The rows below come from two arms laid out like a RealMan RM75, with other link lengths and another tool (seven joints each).
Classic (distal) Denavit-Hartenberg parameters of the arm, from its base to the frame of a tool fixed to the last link. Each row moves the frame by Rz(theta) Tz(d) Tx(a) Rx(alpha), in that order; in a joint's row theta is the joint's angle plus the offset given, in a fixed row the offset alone. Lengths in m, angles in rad.
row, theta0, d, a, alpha
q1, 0, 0.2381, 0, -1.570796
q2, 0, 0, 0, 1.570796
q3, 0, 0.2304, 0, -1.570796
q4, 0, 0, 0, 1.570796
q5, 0, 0.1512, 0, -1.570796
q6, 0, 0, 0, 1.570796
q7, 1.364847, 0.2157, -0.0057, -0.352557
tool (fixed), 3.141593, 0.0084, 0, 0
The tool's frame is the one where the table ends.
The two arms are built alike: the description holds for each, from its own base.
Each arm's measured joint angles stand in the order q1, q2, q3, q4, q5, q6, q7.
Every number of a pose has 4 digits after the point.
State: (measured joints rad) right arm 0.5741 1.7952 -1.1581 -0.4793 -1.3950 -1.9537 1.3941; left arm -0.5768 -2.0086 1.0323 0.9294 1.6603 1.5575 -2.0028
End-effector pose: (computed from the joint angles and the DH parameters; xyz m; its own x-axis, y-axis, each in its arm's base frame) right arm 0.1159 0.2488 0.0212 0.0278 0.9973 -0.0687 0.4578 -0.0738 -0.8860; left arm -0.1004 0.3143 -0.0295 -0.6797 0.6994 -0.2209 0.6710 0.7146 0.1979
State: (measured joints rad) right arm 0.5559 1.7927 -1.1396 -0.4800 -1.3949 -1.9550 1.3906; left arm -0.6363 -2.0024 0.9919 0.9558 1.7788 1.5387 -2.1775
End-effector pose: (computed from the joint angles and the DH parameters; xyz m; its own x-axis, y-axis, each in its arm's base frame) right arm 0.1196 0.2495 0.0246 0.0456 0.9977 -0.0506 0.4493 -0.0657 -0.8910; left arm -0.1035 0.3292 -0.0299 -0.7667 0.6101 -0.2001 0.5971 0.7921 0.1269
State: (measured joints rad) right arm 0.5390 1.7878 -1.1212 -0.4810 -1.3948 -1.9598 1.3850; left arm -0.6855 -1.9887 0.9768 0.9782 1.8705 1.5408 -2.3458
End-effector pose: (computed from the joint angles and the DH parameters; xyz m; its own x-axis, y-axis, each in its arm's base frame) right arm 0.1233 0.2497 0.0288 0.0583 0.9978 -0.0320 0.4422 -0.0545 -0.8953; left arm -0.1060 0.3375 -0.0292 -0.8362 0.5169 -0.1833 0.5157 0.8548 0.0578
